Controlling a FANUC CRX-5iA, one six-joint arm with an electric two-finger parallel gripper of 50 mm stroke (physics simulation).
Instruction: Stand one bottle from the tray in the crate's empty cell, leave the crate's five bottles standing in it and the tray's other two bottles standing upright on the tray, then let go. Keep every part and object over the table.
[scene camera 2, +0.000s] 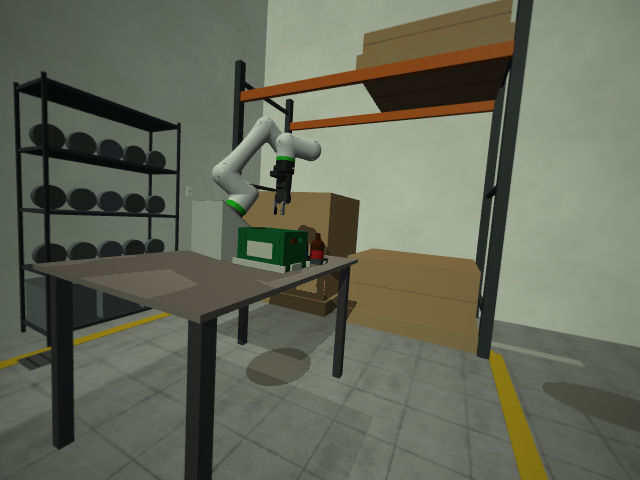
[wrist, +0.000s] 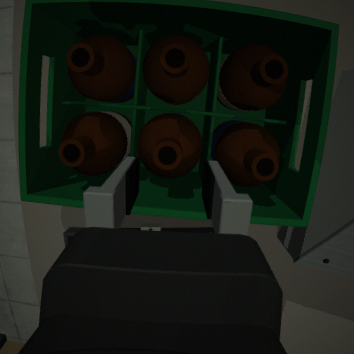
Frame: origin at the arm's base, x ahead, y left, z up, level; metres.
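Seen in the pictures: gripper, fingertip midpoint: (scene camera 2: 278, 214) (wrist: 170, 175).
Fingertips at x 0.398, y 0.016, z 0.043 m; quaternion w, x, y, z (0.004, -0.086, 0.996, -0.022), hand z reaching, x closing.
Offsets run from my fingertips to a thing's top centre. "*": to the spot under its first point. Level surfaces: height alone.
The green crate {0.071 m down, 0.009 m ahead, 0.038 m right} (scene camera 2: 289, 249) (wrist: 35, 175) stands upright on the table. In the wrist view each of its six cells holds a brown bottle, including the near middle bottle {0.083 m down, 0.005 m ahead, 0.002 m left} (wrist: 170, 132), the near left bottle {0.083 m down, 0.092 m ahead, 0.019 m left} (wrist: 97, 142) and the near right bottle {0.083 m down, 0.084 m back, 0.008 m right} (wrist: 247, 150). My gripper (scene camera 2: 279, 211) (wrist: 170, 175) is open and empty, fingers down, above the crate, clear of the bottle necks. A brown bottle with a red label {0.086 m down, 0.082 m ahead, 0.220 m left} (scene camera 2: 316, 252) stands upright on the dark tray {* 0.229 m down, 0.137 m ahead, 0.200 m left} (scene camera 2: 322, 261) behind the crate. The other tray bottle cannot be made out behind the crate.
A pale low frame {* 0.231 m down, 0.033 m ahead, 0.140 m right} (scene camera 2: 258, 265) surrounds the crate's foot on the table {0.246 m down} (scene camera 2: 206, 299). The table's edge runs close beside the crate and tray. Cardboard boxes (scene camera 2: 413, 279) and an orange-beamed rack (scene camera 2: 498, 206) stand beyond the table. A black shelf unit (scene camera 2: 45, 180) stands at the left.
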